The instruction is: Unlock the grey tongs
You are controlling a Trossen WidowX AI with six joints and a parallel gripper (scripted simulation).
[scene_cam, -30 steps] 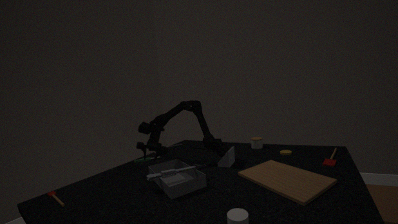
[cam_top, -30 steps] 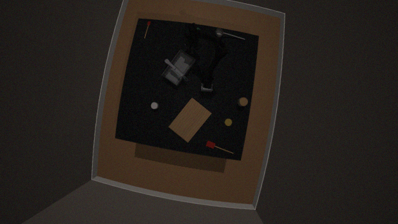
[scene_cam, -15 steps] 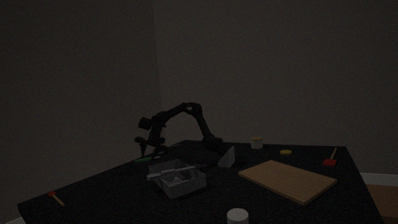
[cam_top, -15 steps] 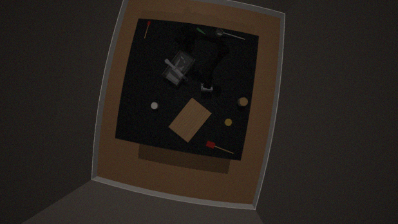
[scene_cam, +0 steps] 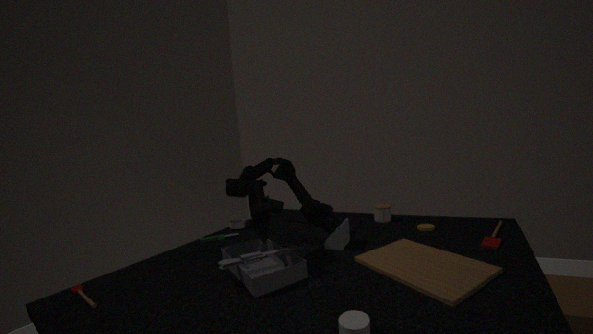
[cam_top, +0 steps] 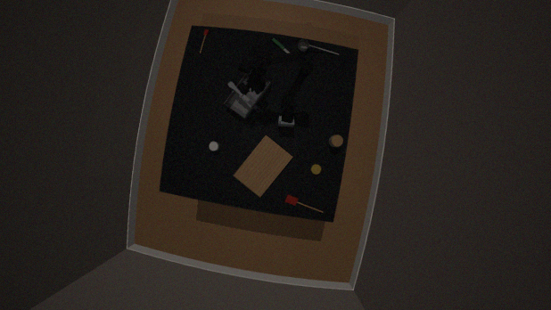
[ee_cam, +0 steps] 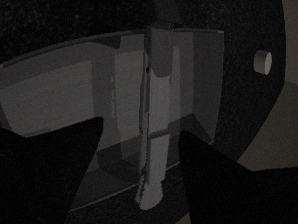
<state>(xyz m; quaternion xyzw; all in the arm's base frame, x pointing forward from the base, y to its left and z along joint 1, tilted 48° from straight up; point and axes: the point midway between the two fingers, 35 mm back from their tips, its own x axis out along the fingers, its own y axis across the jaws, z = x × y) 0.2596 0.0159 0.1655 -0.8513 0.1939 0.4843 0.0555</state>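
Now: the yellow lock piece 40 mm to the left of my gripper tip, 40 mm below it and 10 mm behind it. The rest, counted from my gripper tip: grey roasting tin: 70 mm below, 20 mm ahead, 10 mm to the right; then green-handled tool: 430 mm to the right, 120 mm behind, 90 mm below; then white cylinder: 400 mm to the left, 140 mm ahead, 80 mm below.
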